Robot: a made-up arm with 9 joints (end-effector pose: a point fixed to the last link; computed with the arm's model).
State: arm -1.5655 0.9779 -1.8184 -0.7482 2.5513 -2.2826 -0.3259 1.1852 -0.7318
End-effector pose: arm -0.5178 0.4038 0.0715 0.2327 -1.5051 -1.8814
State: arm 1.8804 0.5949 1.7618 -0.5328 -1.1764 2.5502 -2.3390 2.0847 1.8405
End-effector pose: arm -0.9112 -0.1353 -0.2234 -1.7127 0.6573 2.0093
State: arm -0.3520 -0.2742 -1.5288 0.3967 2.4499 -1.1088 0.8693 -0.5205 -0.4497
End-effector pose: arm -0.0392 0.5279 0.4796 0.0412 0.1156 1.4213
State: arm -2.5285 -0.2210 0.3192 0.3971 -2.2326 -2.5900 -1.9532 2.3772 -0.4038
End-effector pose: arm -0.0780 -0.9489 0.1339 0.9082 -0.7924 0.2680
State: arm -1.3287 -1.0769 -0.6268 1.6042 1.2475 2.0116 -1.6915 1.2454 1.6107
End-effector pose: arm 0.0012 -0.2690 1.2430 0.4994 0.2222 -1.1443
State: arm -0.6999 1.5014 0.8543 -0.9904 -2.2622 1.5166 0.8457 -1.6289 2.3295
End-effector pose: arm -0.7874 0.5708 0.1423 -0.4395 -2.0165 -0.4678
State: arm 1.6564 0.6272 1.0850 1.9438 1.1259 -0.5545 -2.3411 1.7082 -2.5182
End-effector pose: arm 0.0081 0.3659 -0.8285 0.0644 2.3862 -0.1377
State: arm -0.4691 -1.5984 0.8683 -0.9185 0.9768 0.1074 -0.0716 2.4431 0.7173
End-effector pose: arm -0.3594 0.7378 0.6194 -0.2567 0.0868 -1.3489
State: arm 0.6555 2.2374 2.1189 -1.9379 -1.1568 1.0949 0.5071 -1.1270 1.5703
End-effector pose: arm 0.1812 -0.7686 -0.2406 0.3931 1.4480 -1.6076
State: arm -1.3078 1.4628 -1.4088 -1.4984 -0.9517 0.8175 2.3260 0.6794 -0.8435
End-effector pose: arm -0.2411 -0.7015 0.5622 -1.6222 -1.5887 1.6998
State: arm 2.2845 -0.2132 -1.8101 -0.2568 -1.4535 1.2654 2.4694 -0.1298 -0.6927
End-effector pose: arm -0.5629 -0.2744 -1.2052 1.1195 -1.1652 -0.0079
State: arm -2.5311 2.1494 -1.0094 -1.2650 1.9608 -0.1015 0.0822 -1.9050 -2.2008
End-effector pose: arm 0.4875 0.1390 0.3144 -0.8696 0.2417 -2.2532
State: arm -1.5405 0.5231 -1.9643 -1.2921 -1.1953 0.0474 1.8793 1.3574 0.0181
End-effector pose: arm -0.8934 -0.5397 0.4217 -1.2963 -1.4898 0.2949
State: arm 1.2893 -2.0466 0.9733 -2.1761 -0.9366 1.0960 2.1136 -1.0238 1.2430
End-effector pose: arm -0.0743 -0.6123 -0.6401 -0.9015 2.4772 -0.2323
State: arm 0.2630 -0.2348 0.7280 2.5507 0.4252 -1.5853 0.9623 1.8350 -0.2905
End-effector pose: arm 0.1050 0.6948 -0.2125 -1.0131 -2.0730 -1.8346
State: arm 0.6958 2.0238 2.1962 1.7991 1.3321 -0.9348 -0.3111 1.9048 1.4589
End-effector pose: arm -0.6355 0.1859 0.1668 -1.1864 -1.1268 -0.7999
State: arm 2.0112 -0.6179 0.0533 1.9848 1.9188 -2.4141 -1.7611 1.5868 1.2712
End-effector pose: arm -0.2985 0.3227 -1.0196 -0.7677 1.6693 1.8990
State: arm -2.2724 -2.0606 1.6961 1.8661 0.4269 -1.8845 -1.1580 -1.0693 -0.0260
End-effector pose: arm 0.6943 -0.1609 -0.0192 1.2627 -0.6493 1.2474
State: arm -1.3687 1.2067 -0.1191 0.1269 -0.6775 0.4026 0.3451 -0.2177 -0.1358
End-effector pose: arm -0.0211 -0.0704 0.4765 1.1388 -1.2896 1.2790
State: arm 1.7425 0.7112 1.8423 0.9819 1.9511 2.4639 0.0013 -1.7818 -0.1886
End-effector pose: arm -0.0522 0.2724 -0.1156 -1.1202 0.9379 -1.5035
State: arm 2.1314 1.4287 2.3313 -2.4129 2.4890 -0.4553 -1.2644 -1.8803 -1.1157
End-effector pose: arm -0.4605 -0.0807 -0.0997 2.3683 0.4310 -0.8633
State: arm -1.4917 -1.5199 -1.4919 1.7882 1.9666 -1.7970 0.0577 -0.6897 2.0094
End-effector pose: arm -0.0282 0.0008 0.6588 1.7981 1.0571 -1.7115
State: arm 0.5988 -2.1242 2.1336 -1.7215 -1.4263 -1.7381 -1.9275 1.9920 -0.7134
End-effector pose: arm 0.5991 0.7354 -0.7237 0.9081 1.3663 2.5773
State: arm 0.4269 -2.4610 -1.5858 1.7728 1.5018 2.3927 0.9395 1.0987 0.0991
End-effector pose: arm 0.3249 -0.0118 -0.3597 0.9198 0.6140 -0.8990
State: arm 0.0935 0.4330 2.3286 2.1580 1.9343 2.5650 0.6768 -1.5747 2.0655
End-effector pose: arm 0.0773 0.1531 0.3097 1.5067 -0.9054 1.8292
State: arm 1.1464 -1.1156 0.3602 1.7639 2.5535 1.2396 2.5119 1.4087 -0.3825
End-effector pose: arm -0.5947 0.8141 -0.4555 -2.8379 -0.5073 0.9768
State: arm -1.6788 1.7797 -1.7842 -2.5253 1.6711 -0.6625 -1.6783 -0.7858 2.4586
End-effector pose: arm -0.0925 0.0000 0.0318 0.8476 -1.7811 0.1623
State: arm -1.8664 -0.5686 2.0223 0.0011 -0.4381 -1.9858 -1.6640 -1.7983 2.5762
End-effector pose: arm -0.7084 -0.1145 0.8926 0.7777 -2.4800 -0.9172
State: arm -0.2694 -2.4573 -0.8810 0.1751 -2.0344 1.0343 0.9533 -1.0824 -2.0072
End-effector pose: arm 0.5999 0.1748 0.8758 0.1106 1.1583 -0.0831
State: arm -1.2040 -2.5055 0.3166 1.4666 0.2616 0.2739 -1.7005 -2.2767 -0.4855
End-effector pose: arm 0.6989 -0.0714 0.1940 -1.1810 1.3087 -0.0997
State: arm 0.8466 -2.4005 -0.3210 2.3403 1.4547 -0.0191 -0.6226 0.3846 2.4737
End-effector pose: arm 0.3061 0.4696 -0.1739 1.7587 -0.1198 -2.3435
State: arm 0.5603 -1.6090 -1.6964 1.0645 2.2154 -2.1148 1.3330 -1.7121 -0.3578
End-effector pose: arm 0.4160 1.0727 -0.2517 -1.7603 0.7262 -0.4696
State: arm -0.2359 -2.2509 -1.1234 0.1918 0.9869 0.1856 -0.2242 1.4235 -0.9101
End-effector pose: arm 0.2845 0.4922 -0.0381 -1.2669 0.1255 -1.1619
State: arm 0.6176 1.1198 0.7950 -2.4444 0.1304 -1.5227 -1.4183 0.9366 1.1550
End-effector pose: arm 0.5049 0.0862 0.2067 0.8855 -0.3580 1.2431
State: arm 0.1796 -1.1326 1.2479 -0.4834 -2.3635 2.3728 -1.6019 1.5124 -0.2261
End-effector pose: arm 0.3582 0.9128 -0.1459 -1.8378 0.5438 -0.6536
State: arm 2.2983 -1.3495 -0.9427 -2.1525 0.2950 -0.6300 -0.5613 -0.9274 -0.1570
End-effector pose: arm -0.0425 -0.3850 -0.7970 0.6582 1.6762 1.0224
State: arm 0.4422 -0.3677 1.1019 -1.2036 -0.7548 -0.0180 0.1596 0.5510 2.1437
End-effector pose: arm -0.2320 0.1768 -0.1530 -0.5179 -0.6227 -1.1224
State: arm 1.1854 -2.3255 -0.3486 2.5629 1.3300 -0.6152 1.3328 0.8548 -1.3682
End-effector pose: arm 0.4732 0.4807 0.0983 1.0662 1.0126 -1.6377
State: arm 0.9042 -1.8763 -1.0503 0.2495 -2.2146 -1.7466 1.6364 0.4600 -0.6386
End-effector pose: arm 0.2963 0.0688 -0.1411 0.1654 -0.7012 0.6627
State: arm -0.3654 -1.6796 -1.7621 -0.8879 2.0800 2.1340 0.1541 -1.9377 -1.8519
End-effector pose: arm 0.4310 0.9080 -0.0280 -1.2251 1.1373 -0.5681
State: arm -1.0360 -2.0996 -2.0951 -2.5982 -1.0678 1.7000 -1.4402 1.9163 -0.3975
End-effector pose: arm -0.0473 0.3709 0.7010 0.7763 -1.4342 -0.9929
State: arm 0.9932 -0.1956 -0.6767 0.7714 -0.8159 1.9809 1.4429 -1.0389 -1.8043
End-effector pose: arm 0.3818 0.9272 -0.6829 -0.7940 -1.7616 -1.8376
